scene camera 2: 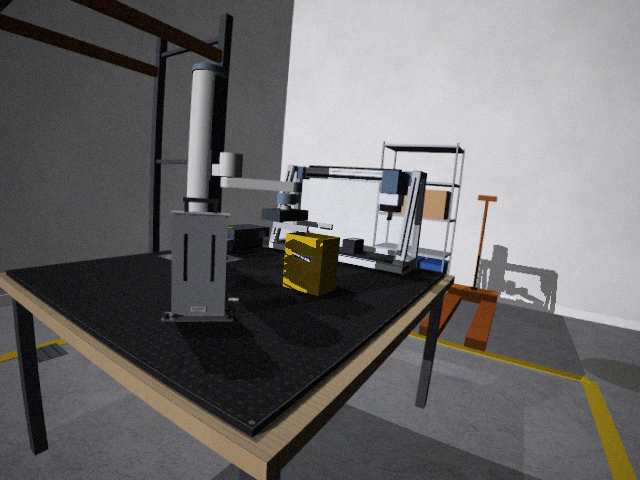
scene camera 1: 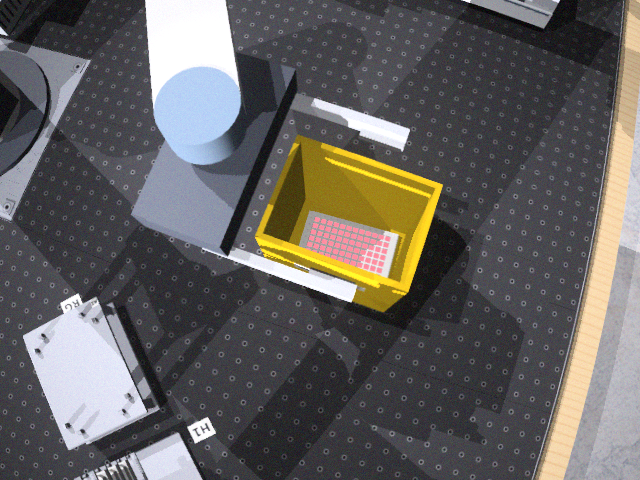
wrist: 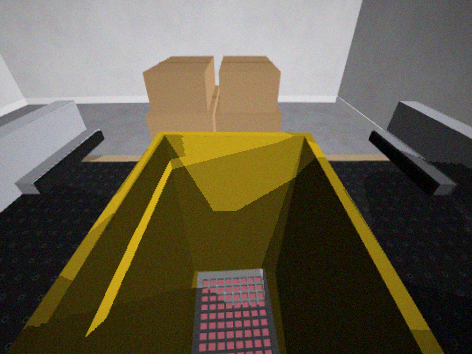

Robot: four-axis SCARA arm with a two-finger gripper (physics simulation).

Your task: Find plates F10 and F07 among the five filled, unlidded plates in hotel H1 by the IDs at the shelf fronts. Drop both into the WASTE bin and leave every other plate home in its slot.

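Frame: origin at the arm's base, x up, y right, z ahead, level; metres.
Seen in the pictures: gripper, fingertip midpoint: [scene camera 2: 320, 228] [scene camera 1: 382, 213] [wrist: 236, 119].
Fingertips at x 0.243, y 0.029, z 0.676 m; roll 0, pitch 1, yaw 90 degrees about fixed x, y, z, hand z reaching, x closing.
Pixels of each thing's top centre, then the offset from my fingertips to it. "spot": a spot on its surface instead.
- yellow WASTE bin at its top centre: [wrist: 231, 204] [scene camera 1: 350, 209] [scene camera 2: 313, 235] dx -0.030, dy -0.003, dz -0.030 m
- Plate F10 at its top centre: [wrist: 234, 327] [scene camera 1: 346, 250] dx -0.207, dy -0.002, dz -0.025 m
- hotel H1 at a spot on its surface: [scene camera 1: 168, 457] spot: dx -0.222, dy +0.340, dz -0.157 m
- tall grey tower at a spot on its surface: [scene camera 2: 199, 263] spot: dx -0.079, dy +0.463, dz -0.085 m
The yellow WASTE bin [scene camera 1: 427, 232] [scene camera 2: 321, 271] [wrist: 240, 175] stands upright on the table. Plate F10 [scene camera 1: 348, 242] [wrist: 232, 310], grey with pink wells, lies low inside it; its ID is not readable at this angle. My gripper [scene camera 1: 379, 217] [scene camera 2: 317, 226] [wrist: 236, 119] is open and empty above the bin, one finger out beyond each long side. Part of hotel H1 [scene camera 1: 168, 457] shows at the lower edge of scene camera 1, beside its H1 label [scene camera 1: 201, 429]. Its shelf-front IDs and plate F07 do not show.
A pale stand [scene camera 1: 85, 377] labelled RG is between the bin and H1. A tall grey tower [scene camera 2: 199, 263] stands in front of the arm column [scene camera 2: 200, 139]. A gantry frame [scene camera 2: 417, 217] stands behind the bin. Cardboard boxes [wrist: 180, 82] are beyond the table.
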